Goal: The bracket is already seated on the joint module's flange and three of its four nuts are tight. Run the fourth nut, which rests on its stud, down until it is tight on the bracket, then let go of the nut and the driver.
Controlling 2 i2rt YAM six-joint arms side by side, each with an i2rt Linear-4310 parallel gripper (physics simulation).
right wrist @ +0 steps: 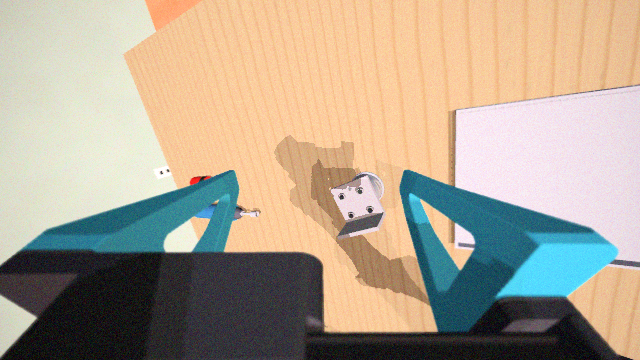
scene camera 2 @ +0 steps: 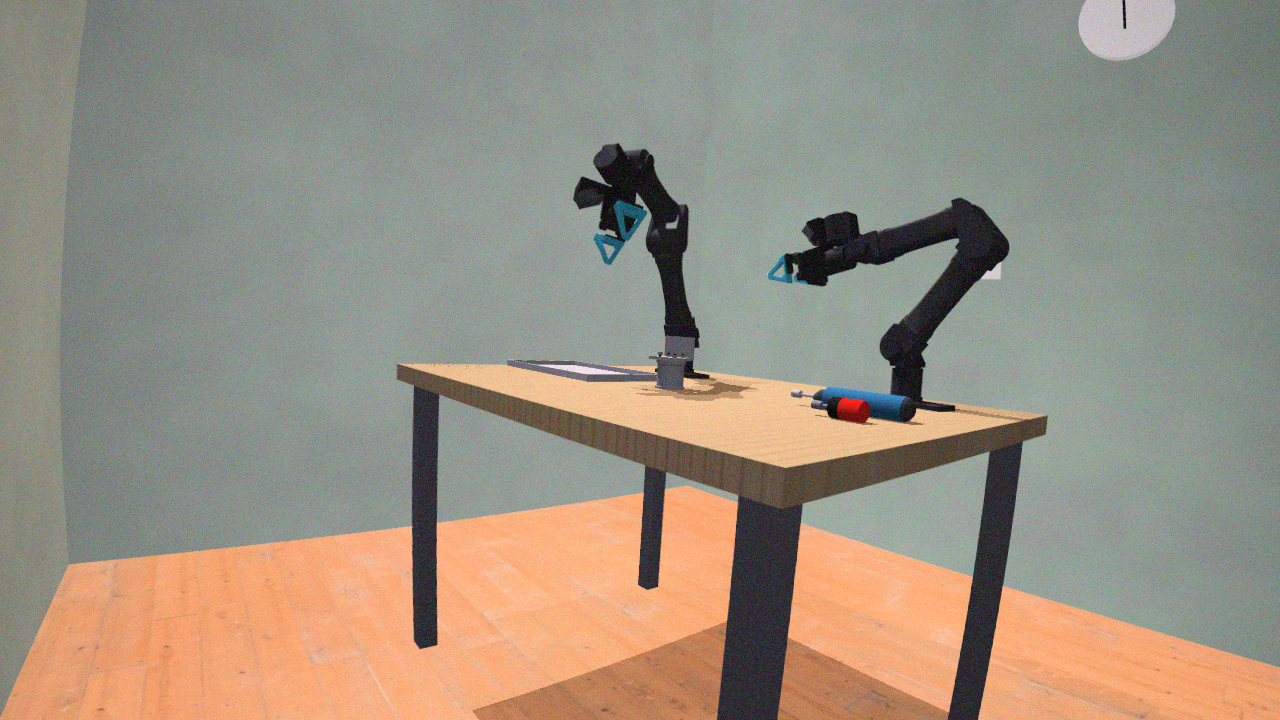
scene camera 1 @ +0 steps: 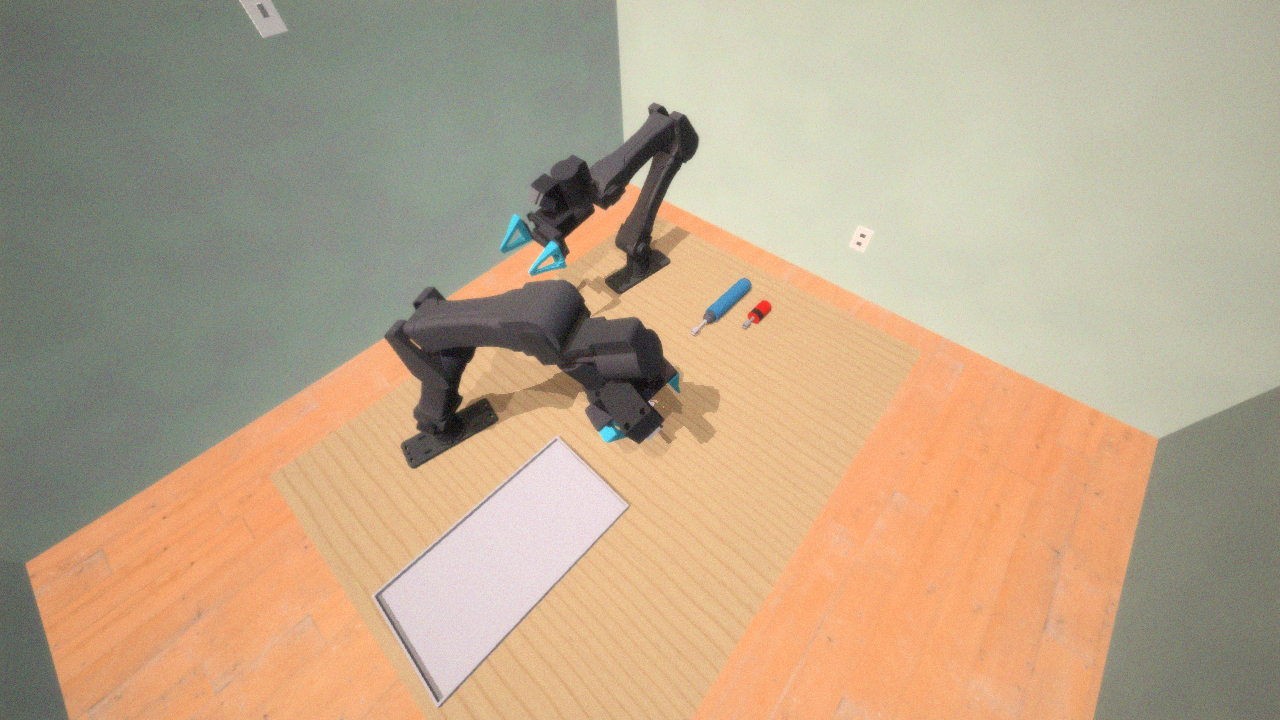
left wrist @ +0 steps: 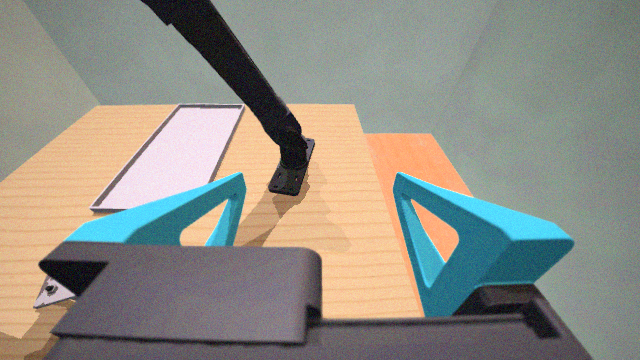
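Seen in the pictures: left gripper, fingertip midpoint: (scene camera 2: 781, 277) (scene camera 1: 515, 262) (left wrist: 319, 180); right gripper, fingertip midpoint: (right wrist: 319, 179) (scene camera 2: 616, 252); left arm's base at its link origin: (scene camera 1: 638, 272); right arm's base at its link origin: (scene camera 1: 451, 432) (left wrist: 294, 163).
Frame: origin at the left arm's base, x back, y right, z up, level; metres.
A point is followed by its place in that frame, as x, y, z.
Note:
The bracket (scene camera 2: 679, 345) @(-0.341, 0.339, 0.091) (left wrist: 61, 295) @(-0.359, 0.299, 0.066) (right wrist: 356, 202) @(-0.367, 0.327, 0.066) sits on the grey joint module (scene camera 2: 670, 374) @(-0.384, 0.304, 0.031). Four studs with dark nuts show on its plate in the right wrist view; I cannot tell which nut is loose. A blue-handled driver (scene camera 1: 729, 298) @(-0.269, -0.085, 0.039) (scene camera 2: 863, 402) (right wrist: 205, 212) @(-0.265, -0.113, 0.040) and a shorter red-and-black driver (scene camera 1: 759, 311) @(-0.348, -0.112, 0.034) (scene camera 2: 850, 410) @(-0.357, -0.143, 0.019) (right wrist: 200, 180) @(-0.354, -0.113, 0.029) lie side by side on the table. My right gripper (scene camera 1: 642, 408) @(-0.488, 0.377, 0.278) (scene camera 2: 615, 250) @(-0.488, 0.377, 0.278) (right wrist: 319, 179) @(-0.488, 0.377, 0.278) is open and empty, high above the bracket. My left gripper (scene camera 1: 519, 262) @(-0.033, 0.355, 0.269) (scene camera 2: 787, 275) @(-0.033, 0.355, 0.269) (left wrist: 319, 180) @(-0.033, 0.355, 0.269) is open and empty in the air, away from both drivers.
A shallow pale tray (scene camera 1: 501, 573) @(-0.437, 0.707, 0.004) (scene camera 2: 581, 368) @(-0.362, 0.767, 0.004) (left wrist: 175, 155) @(-0.421, 0.638, 0.004) (right wrist: 545, 175) @(-0.411, 0.566, 0.004) lies on the wooden table (scene camera 1: 805, 402) @(-0.584, -0.002, 0.000) (scene camera 2: 554, 402) @(-0.717, 0.131, 0.000), beside the bracket. The right arm's base (scene camera 1: 447, 433) @(-0.143, 0.651, 0.050) (left wrist: 287, 182) @(-0.115, 0.573, 0.010) stands near the tray. The left arm's base (scene camera 1: 637, 271) @(-0.022, 0.021, 0.031) stands near the drivers.

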